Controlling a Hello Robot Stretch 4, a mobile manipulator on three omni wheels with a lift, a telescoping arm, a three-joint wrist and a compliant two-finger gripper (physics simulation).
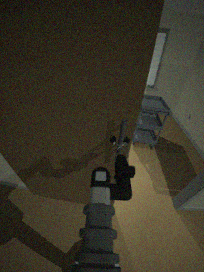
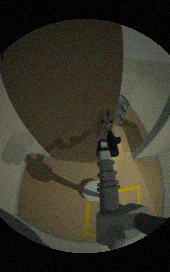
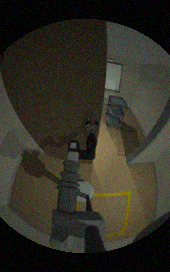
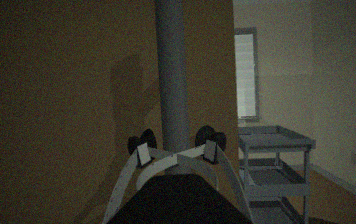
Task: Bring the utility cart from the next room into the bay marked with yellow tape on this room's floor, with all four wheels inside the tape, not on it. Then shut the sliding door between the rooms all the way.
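Frame: origin at the robot's base, x ahead, y left, z up, level; metres.
Where they show: robot's base, origin of the base link: (image 2: 93, 189) (image 3: 81, 190).
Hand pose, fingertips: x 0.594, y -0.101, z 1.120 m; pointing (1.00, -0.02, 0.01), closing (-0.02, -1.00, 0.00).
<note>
Things, the pixels of their centre, and the offset from my fingertips. "pt": a spot on its surface instead.
- grey upright bar handle, surface spot: (image 4: 172, 75) pt dx -0.068, dy +0.006, dz +0.071 m
- wall end, surface spot: (image 1: 192, 192) pt dx +0.007, dy -0.895, dz -0.716 m
The sliding door (image 1: 75, 65) (image 2: 65, 90) (image 3: 55, 75) (image 4: 75, 50) is a large brown panel covering part of the doorway, with an opening at its right. A grey upright bar handle (image 1: 123, 128) (image 4: 172, 75) stands on it. My gripper (image 1: 120, 140) (image 2: 106, 121) (image 3: 91, 123) (image 4: 179, 139) is partly open, with its fingertips on either side of the bar and a narrow gap showing on each side. The grey three-shelf utility cart (image 1: 149, 121) (image 2: 121, 104) (image 3: 114, 120) (image 4: 280, 190) stands beyond the opening. The yellow tape (image 2: 88, 217) (image 3: 112, 194) marks the floor near my base, partly hidden by my arm.
A wall end (image 1: 192, 192) borders the opening on the right. A bright window (image 1: 156, 60) (image 3: 113, 76) (image 4: 246, 75) is on the far room's wall. A pale round object (image 2: 91, 190) (image 3: 85, 189) is beside my arm, at the tape's edge. Dark shadows cross the door and floor.
</note>
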